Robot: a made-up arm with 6 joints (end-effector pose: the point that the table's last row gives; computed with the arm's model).
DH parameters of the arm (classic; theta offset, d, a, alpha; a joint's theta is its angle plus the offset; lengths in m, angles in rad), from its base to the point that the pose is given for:
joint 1: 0 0.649 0.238 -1.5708
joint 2: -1.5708 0 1.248 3.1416
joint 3: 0 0 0.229 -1.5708
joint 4: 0 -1.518 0 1.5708
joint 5: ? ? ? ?
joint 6: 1.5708 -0.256 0 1.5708
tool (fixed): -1.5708 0 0 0
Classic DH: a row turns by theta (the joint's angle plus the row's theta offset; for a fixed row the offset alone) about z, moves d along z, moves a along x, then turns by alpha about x.
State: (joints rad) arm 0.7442 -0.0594 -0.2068 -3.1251 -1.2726 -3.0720
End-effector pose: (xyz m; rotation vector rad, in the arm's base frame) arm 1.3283 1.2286 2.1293 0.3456 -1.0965 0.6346
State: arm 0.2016 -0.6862 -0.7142 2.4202 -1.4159 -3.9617
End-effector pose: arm 1.0287 0.0398 1.9897 1.4010 -1.3860 0.1902
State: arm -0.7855 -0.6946 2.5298 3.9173 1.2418 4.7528
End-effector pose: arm -1.6411 1.4015 1.4196 -0.8785 -0.6158 -2.5499
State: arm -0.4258 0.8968 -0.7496 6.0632 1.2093 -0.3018
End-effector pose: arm 1.3927 -0.6890 -0.2110 0.4115 0.3267 -0.6998
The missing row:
joint 5: 0 0 0 -1.5708
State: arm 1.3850 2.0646 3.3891 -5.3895 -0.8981 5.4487
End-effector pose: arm 0.4574 1.5883 1.7096 0.7389 -0.2918 0.7377
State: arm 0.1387 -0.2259 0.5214 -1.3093 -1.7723 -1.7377
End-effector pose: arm 0.8804 0.3676 2.9826 1.5904 1.9584 0.2608
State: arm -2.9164 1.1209 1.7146 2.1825 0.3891 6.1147
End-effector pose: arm -2.6330 -0.6847 2.3170 0.9883 -2.5309 1.5057
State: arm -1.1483 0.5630 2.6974 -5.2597 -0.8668 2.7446
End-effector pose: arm -0.1943 0.0258 3.0596 1.0383 -1.9012 1.5412
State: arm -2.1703 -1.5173 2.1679 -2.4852 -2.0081 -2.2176
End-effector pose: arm 1.2459 1.5723 -0.3666 0.0551 0.5557 -1.4240
